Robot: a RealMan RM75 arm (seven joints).
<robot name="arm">
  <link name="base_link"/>
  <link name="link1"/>
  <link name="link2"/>
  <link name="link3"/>
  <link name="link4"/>
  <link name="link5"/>
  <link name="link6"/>
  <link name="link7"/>
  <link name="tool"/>
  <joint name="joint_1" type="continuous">
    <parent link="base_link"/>
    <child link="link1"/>
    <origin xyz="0 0 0.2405" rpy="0 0 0"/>
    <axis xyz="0 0 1"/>
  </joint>
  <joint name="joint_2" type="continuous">
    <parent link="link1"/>
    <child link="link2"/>
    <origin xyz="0 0 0" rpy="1.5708 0 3.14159"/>
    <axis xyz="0 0 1"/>
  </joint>
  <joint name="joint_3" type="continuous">
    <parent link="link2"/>
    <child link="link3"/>
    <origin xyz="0 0.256 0" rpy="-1.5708 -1.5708 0"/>
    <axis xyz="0 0 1"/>
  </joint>
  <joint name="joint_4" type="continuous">
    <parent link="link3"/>
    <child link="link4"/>
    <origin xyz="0 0 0" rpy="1.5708 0 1.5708"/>
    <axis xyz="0 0 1"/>
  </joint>
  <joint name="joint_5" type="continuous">
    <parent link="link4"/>
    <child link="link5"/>
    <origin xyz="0 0.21 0" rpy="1.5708 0 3.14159"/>
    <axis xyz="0 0 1"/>
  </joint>
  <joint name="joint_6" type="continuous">
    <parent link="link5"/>
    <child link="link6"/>
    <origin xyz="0 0 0" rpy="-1.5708 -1.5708 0"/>
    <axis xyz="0 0 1"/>
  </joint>
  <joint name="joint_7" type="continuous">
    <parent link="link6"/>
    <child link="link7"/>
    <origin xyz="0.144 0 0" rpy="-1.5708 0 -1.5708"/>
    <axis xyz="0 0 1"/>
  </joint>
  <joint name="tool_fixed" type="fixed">
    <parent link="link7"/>
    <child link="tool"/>
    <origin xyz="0 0 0" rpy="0 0 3.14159"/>
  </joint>
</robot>
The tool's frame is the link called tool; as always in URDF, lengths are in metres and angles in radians. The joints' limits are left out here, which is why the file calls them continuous.
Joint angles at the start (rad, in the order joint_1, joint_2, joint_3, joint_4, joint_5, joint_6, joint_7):
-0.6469 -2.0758 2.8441 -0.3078 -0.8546 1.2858 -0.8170
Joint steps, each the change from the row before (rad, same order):
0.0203 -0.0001 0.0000 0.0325 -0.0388 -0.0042 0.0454
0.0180 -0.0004 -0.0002 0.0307 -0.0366 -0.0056 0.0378
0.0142 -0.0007 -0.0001 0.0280 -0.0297 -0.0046 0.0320
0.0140 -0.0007 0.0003 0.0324 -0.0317 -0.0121 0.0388
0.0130 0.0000 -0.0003 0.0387 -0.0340 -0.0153 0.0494
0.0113 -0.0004 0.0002 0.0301 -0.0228 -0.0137 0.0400
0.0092 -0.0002 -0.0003 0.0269 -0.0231 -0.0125 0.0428
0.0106 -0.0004 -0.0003 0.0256 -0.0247 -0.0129 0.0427
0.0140 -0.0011 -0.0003 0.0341 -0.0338 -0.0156 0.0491
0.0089 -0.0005 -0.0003 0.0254 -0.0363 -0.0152 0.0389
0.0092 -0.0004 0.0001 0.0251 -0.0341 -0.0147 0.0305
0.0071 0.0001 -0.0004 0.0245 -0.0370 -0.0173 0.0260
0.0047 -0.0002 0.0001 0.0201 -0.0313 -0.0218 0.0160
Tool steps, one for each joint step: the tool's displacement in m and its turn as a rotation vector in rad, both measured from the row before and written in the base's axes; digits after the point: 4 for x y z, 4 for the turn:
-0.0026 -0.0043 -0.0024 0.0311 -0.0075 0.0038
-0.0023 -0.0037 -0.0023 0.0280 -0.0102 0.0084
-0.0013 -0.0031 -0.0026 0.0215 -0.0096 0.0067
-0.0016 -0.0028 -0.0035 0.0221 -0.0047 0.0115
-0.0008 -0.0024 -0.0043 0.0240 0.0001 0.0109
-0.0011 -0.0026 -0.0041 0.0144 0.0041 0.0106
-0.0008 -0.0019 -0.0032 0.0165 0.0090 0.0087
-0.0016 -0.0024 -0.0029 0.0171 0.0096 0.0125
-0.0018 -0.0033 -0.0040 0.0202 0.0046 0.0195
-0.0019 -0.0015 -0.0018 0.0218 0.0025 0.0220
-0.0020 -0.0019 -0.0021 0.0170 -0.0040 0.0242
-0.0021 -0.0011 -0.0017 0.0167 -0.0079 0.0285
-0.0023 -0.0007 -0.0021 0.0084 -0.0101 0.0309

